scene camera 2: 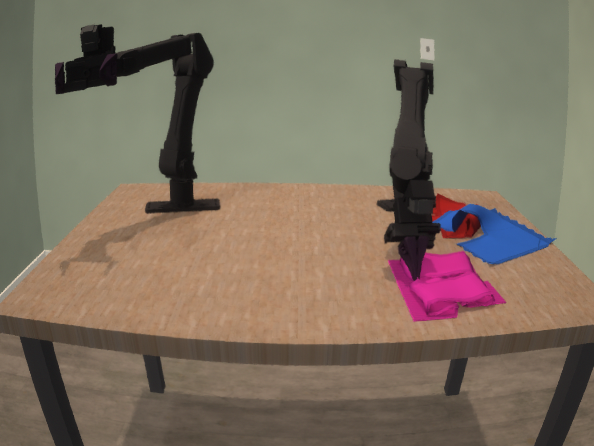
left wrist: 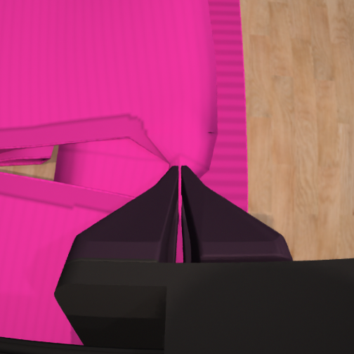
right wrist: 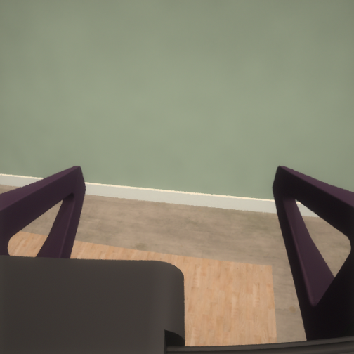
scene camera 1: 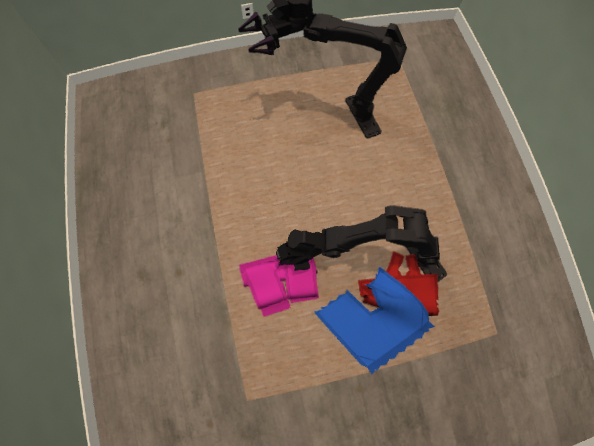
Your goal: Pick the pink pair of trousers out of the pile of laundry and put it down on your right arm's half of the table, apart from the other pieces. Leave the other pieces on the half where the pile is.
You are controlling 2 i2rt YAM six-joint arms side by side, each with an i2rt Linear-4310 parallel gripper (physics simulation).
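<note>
The pink trousers (scene camera 1: 266, 286) (scene camera 2: 450, 289) (left wrist: 125, 60) lie folded over themselves on the table, on the left arm's half. My left gripper (scene camera 2: 416, 276) (left wrist: 179, 176) points down at them near their edge. It is shut, with a small gathered pinch of pink cloth at its fingertips. In scene camera 1 its fingertips are hidden under the wrist. The rest of the trousers lies on the table. My right gripper (scene camera 1: 246, 39) (scene camera 2: 84, 74) (right wrist: 178, 176) is wide open and empty, high up and away from the laundry.
A blue piece (scene camera 1: 370, 330) (scene camera 2: 500, 242) lies partly over a red piece (scene camera 1: 429, 295) (scene camera 2: 462, 230). Both lie beside the left arm's base, apart from the trousers. The table (scene camera 1: 300, 175) (scene camera 2: 250, 275) extends to the right arm's base at the far side in scene camera 1.
</note>
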